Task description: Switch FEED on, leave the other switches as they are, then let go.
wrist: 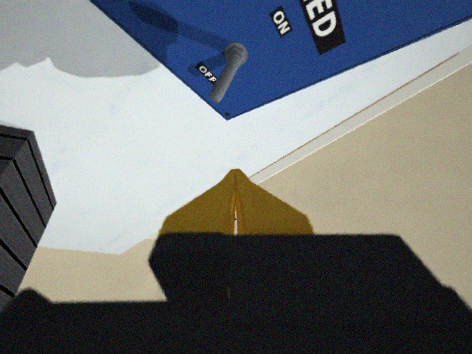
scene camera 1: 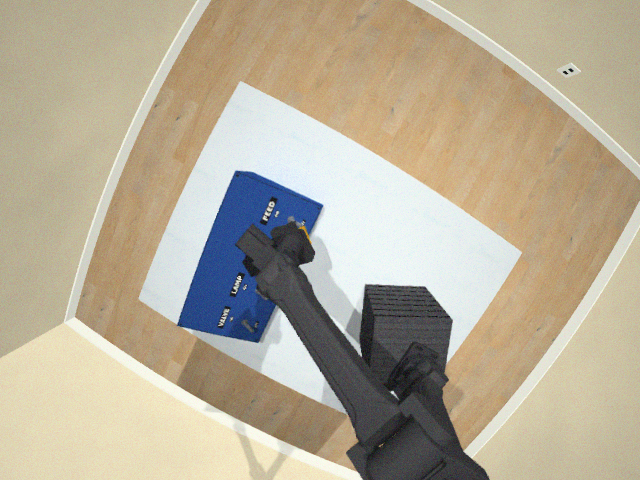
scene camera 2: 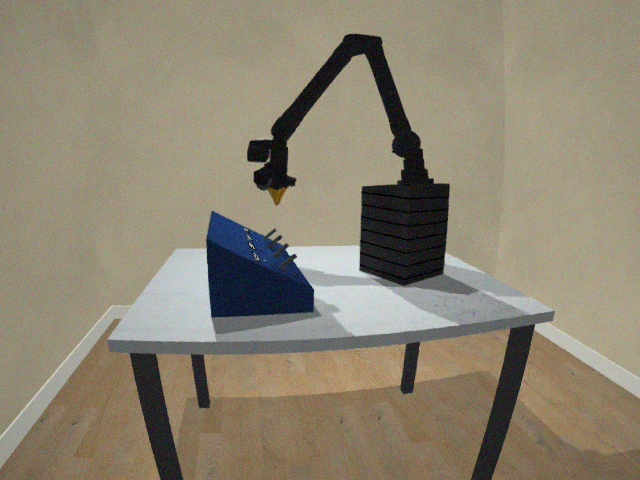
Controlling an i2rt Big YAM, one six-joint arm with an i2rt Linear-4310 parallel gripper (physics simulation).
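Places are measured from the arm's base along level axes (x right, y back, z down), in metres.
Where they show: gripper, fingertip midpoint: [wrist: 235,176] [scene camera 1: 302,227] [scene camera 2: 277,205]; arm's base, link origin: [scene camera 1: 414,365] [scene camera 2: 415,184].
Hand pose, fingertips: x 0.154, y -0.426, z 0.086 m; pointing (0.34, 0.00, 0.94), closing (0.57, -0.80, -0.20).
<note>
Things, the pixels of their top centre, and the offset from my fingertips. "spot": a spot on its surface instead.
- FEED label, top centre: [scene camera 1: 268,211] dy -0.105, dx -0.021, dz +0.075 m
- OFF mark, surface spot: [wrist: 206,73] spot: dy -0.006, dx -0.015, dz +0.132 m
- VALVE lever, top centre: [scene camera 1: 247,329] dy +0.005, dx -0.373, dz +0.077 m
The blue sloped switch panel [scene camera 1: 214,253] [scene camera 2: 258,289] [wrist: 320,65] stands on the table. The FEED label [scene camera 1: 268,210] shows beside its lever [scene camera 1: 292,220] [wrist: 227,75], whose stick points down toward the OFF mark [wrist: 206,73]. The ON mark [wrist: 281,22] lies on the other side. My gripper [scene camera 1: 305,233] [scene camera 2: 277,203] [wrist: 235,176] is shut and empty, in the air above the panel, apart from the levers. The LAMP lever [scene camera 1: 262,293] and VALVE lever [scene camera 1: 248,325] also show. The arm hides the DRIVE label and lever in the first scene view; lever labels are too small to read in the second.
The dark ribbed pedestal [scene camera 1: 405,315] [scene camera 2: 404,235] [wrist: 25,180] carries the arm and stands on the pale table [scene camera 1: 423,232] [scene camera 2: 336,343], to the right of the panel. Walls rise around the wooden floor, with a socket [scene camera 1: 568,70] on one wall.
</note>
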